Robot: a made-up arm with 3 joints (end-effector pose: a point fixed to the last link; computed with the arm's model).
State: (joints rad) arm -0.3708 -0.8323 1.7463
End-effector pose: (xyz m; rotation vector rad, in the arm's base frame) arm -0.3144 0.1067 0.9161 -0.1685 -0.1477 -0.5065
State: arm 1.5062 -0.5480 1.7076
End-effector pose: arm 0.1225 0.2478 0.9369 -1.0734 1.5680 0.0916
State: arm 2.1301 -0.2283 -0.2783
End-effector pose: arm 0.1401 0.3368 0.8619 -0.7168 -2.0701 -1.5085
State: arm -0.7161 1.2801 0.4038
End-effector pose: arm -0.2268 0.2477 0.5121 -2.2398 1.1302 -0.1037
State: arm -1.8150 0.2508 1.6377
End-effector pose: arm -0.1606 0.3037 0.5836 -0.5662 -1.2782 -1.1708
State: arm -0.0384 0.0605 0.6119
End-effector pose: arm -0.2799 0.2809 0.8548 -1.3228 0.8138 0.6523
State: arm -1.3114 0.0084 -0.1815
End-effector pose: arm -0.2588 0.2765 0.5819 -1.4750 0.2036 0.4873
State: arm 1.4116 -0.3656 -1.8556
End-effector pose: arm 0.0834 0.2796 1.0352 -1.2566 -0.8930 -1.6963
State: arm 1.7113 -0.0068 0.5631
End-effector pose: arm 0.0354 0.3373 0.9212 -0.6437 2.3837 1.6521
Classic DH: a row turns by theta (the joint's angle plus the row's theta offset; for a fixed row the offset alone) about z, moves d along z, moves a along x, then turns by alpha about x. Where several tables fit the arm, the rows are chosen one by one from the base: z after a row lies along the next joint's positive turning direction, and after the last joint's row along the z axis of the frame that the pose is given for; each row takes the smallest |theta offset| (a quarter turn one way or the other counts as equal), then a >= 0, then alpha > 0; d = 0 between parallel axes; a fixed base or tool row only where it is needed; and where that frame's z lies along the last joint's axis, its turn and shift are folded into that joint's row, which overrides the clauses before.
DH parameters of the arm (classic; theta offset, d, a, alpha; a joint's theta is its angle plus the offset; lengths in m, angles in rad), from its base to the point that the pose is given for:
base (fixed): 0.188 0.7678 -0.0395 -1.5974
joint 1: -1.2531 0.0731 -0.043 1.2327
joint 2: -0.3707 0.2378 0.0663 1.8974
joint 3: -1.0871 -0.0692 -0.0221 2.8217
tool (fixed): 1.831 0.1281 0 0

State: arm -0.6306 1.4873 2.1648
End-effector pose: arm -0.2234 0.2744 0.5324 -2.2301 -0.9306 -0.5967
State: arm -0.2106 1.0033 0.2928
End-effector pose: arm -0.3245 0.2621 0.6489 -2.1447 1.4041 0.5787
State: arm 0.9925 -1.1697 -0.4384
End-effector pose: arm -0.0228 0.1674 1.0938 0.3693 1.3090 1.6334
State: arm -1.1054 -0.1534 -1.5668
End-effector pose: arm -0.3593 0.2238 0.6262 -1.5712 1.1999 1.8248
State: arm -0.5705 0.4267 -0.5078
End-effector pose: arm -0.3291 0.2853 0.6721 -1.5515 1.4601 1.0733
